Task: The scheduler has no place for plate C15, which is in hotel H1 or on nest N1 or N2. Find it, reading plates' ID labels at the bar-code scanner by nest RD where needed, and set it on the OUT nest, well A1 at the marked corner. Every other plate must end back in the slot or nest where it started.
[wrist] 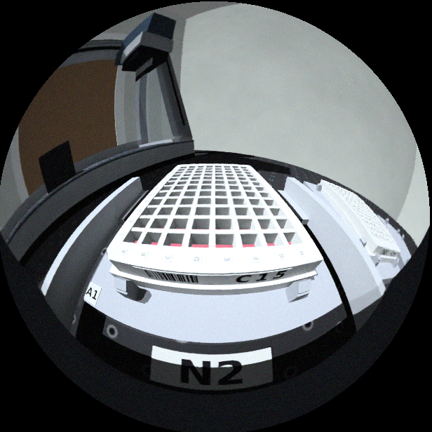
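Note:
A white well plate (215, 210) with reddish well bottoms lies at nest N2 (220, 320). The label on its near end (260, 277) reads C15, beside a bar code. The nest's A1 tag (92, 292) is at the near left corner, and the sign (212, 367) in front reads N2. My gripper (213, 181) is shut on plate C15, with its two fingers along the plate's long sides. The plate is level and very low over the nest or on it; its underside is hidden. The OUT nest and hotel H1 cannot be made out.
Another white plate (361, 215) shows beyond my right finger, partly hidden by it. A blue and grey box (150, 42) stands on an upright at the upper left. A dark square panel (57, 165) stands at the left, before a brown wall panel (75, 107).

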